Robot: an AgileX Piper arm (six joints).
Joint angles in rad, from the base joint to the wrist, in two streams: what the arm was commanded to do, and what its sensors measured. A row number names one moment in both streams.
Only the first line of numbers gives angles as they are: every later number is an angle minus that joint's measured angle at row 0.
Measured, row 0: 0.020 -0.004 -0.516 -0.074 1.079 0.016
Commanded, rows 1 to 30: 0.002 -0.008 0.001 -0.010 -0.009 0.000; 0.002 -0.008 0.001 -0.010 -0.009 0.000; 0.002 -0.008 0.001 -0.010 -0.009 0.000; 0.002 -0.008 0.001 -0.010 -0.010 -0.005; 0.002 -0.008 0.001 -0.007 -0.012 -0.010; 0.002 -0.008 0.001 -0.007 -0.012 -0.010; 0.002 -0.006 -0.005 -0.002 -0.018 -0.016; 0.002 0.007 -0.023 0.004 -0.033 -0.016; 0.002 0.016 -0.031 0.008 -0.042 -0.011; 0.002 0.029 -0.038 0.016 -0.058 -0.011; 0.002 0.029 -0.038 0.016 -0.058 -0.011; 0.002 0.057 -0.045 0.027 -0.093 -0.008; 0.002 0.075 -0.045 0.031 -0.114 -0.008; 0.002 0.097 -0.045 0.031 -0.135 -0.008; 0.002 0.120 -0.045 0.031 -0.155 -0.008; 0.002 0.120 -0.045 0.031 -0.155 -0.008; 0.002 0.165 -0.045 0.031 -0.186 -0.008; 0.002 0.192 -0.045 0.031 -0.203 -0.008; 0.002 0.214 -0.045 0.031 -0.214 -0.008; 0.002 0.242 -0.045 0.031 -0.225 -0.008; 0.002 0.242 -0.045 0.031 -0.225 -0.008; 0.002 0.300 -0.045 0.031 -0.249 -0.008; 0.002 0.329 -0.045 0.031 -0.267 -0.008; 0.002 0.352 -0.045 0.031 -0.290 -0.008; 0.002 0.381 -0.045 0.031 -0.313 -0.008; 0.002 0.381 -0.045 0.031 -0.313 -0.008; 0.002 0.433 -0.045 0.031 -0.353 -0.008; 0.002 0.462 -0.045 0.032 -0.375 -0.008; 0.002 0.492 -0.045 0.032 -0.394 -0.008; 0.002 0.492 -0.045 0.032 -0.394 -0.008
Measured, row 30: 0.000 0.451 -0.041 0.031 -0.342 -0.007
